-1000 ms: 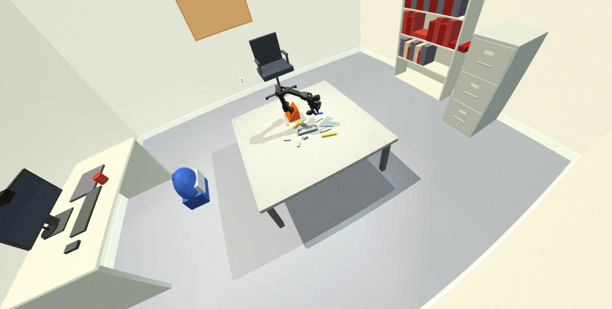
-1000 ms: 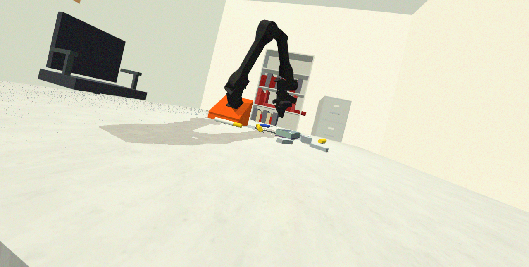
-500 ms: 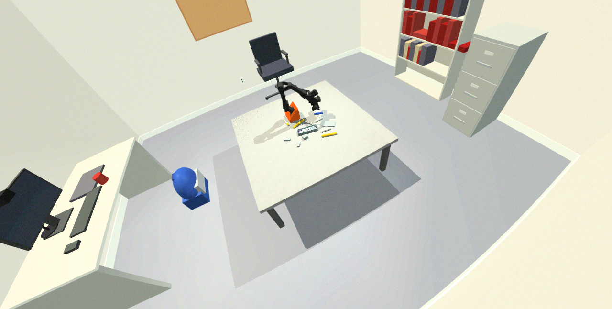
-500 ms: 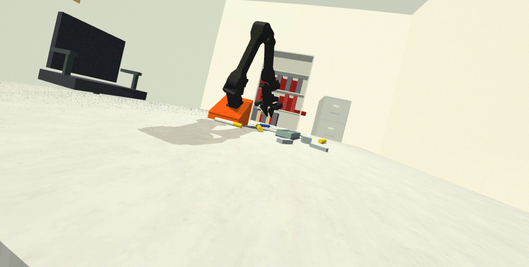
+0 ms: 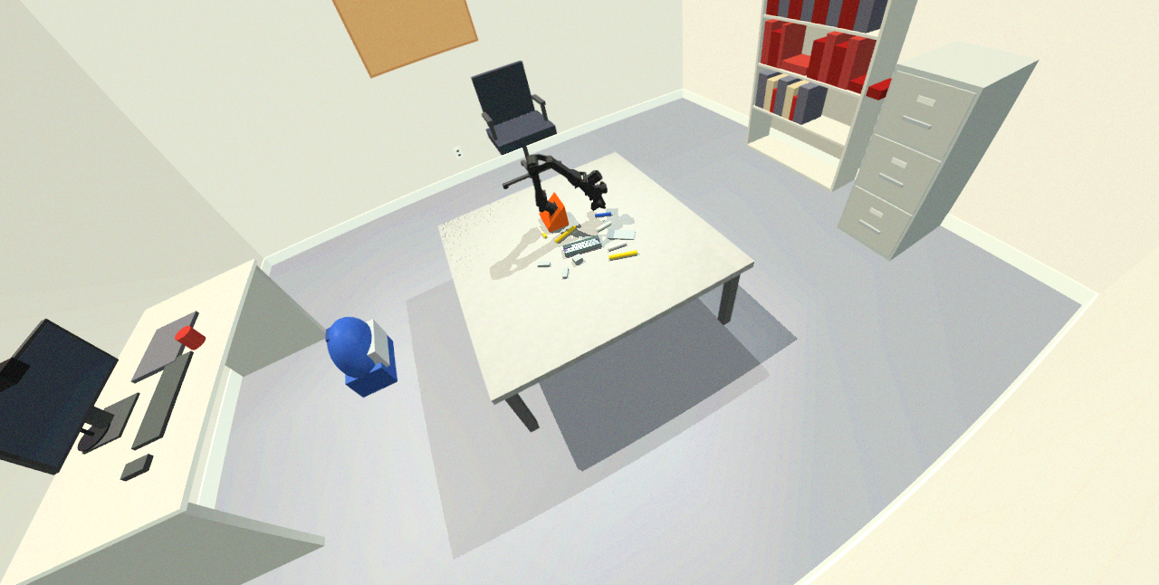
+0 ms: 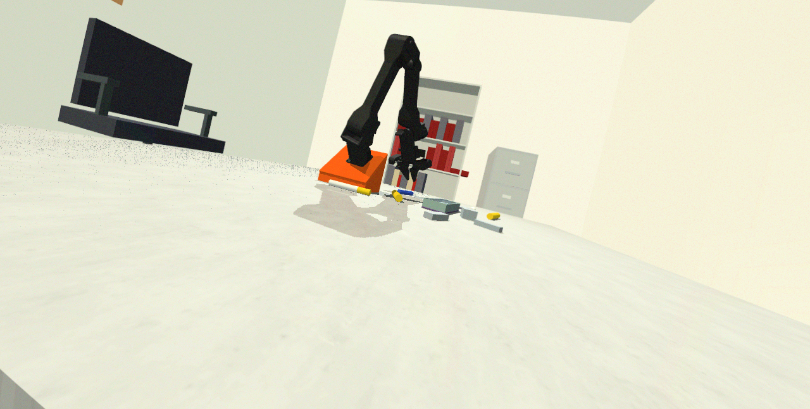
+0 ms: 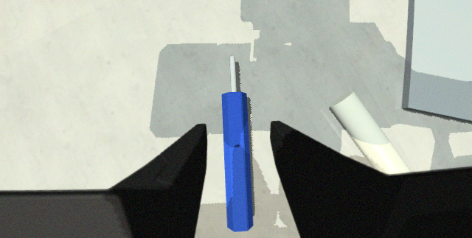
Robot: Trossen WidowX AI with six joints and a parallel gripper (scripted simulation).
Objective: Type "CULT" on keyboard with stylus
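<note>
Now: the blue stylus 5 cm below my gripper tip, 1 cm to the left of it and 1 cm ahead of it.
</note>
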